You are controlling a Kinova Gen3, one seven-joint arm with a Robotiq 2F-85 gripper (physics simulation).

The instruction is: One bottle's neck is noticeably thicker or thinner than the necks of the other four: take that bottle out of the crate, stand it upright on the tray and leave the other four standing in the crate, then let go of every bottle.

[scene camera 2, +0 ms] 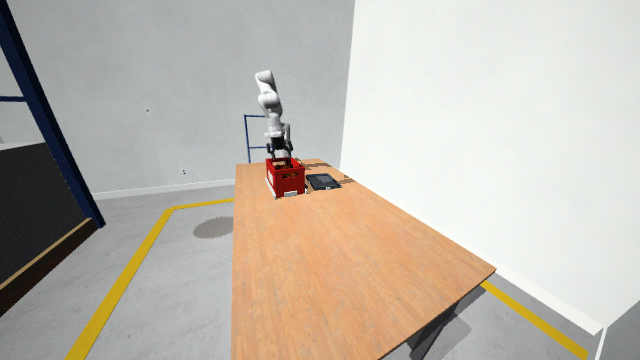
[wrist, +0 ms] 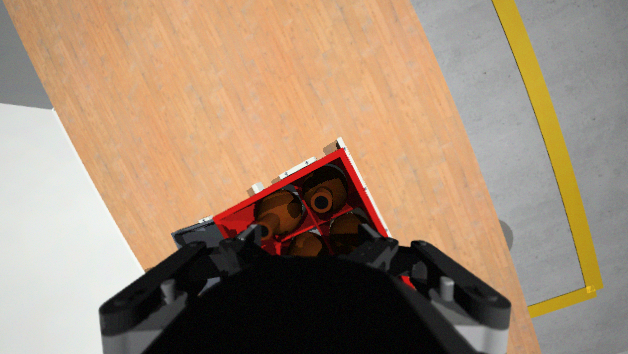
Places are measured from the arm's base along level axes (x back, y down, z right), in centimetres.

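Where they show: gripper, fingertip midpoint: [scene camera 2: 282,158] [wrist: 309,235].
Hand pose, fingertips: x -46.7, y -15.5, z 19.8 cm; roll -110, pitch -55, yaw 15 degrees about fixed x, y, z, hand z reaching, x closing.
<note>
After its pixels a point has its place.
The red crate [scene camera 2: 290,186] @[z 17.2, x -52.3, y 0.7 cm] [wrist: 300,176] @[z 20.8, x -51.5, y -10.5 cm] stands on the table. In the wrist view several brown bottles stand in its compartments: one at the far right corner [wrist: 327,184] @[z 22.1, x -48.4, y -5.7 cm], one to its left [wrist: 285,210] @[z 14.5, x -48.3, y -5.2 cm], and two nearer ones [wrist: 306,245] @[z 13.6, x -41.6, y -4.3 cm] [wrist: 347,227] @[z 20.9, x -41.1, y -4.6 cm] partly hidden by the gripper. I cannot tell which neck differs. My gripper [scene camera 2: 280,156] @[z 19.8, x -46.7, y -15.5 cm] [wrist: 309,235] @[z 19.8, x -46.7, y -15.5 cm] is open and empty, pointing down, with its fingertips close above or at the crate's opening. The dark tray [scene camera 2: 323,180] @[z -14.8, x -40.9, y 6.4 cm] [wrist: 200,233] @[z -13.3, x -53.1, y 6.5 cm] lies beside the crate, with no bottle visible on it.
White brackets [scene camera 2: 290,193] @[z 17.8, x -53.5, y 4.8 cm] [wrist: 297,169] @[z 17.2, x -52.7, y 4.0 cm] sit along the crate's base. The wooden table [scene camera 2: 320,250] @[z 24.8, x -99.6, y 7.0 cm] [wrist: 225,100] @[z 11.6, x -73.9, y 7.0 cm] extends in front of the crate. A white wall [scene camera 2: 475,125] [wrist: 40,200] stands along the tray's side of the table.
</note>
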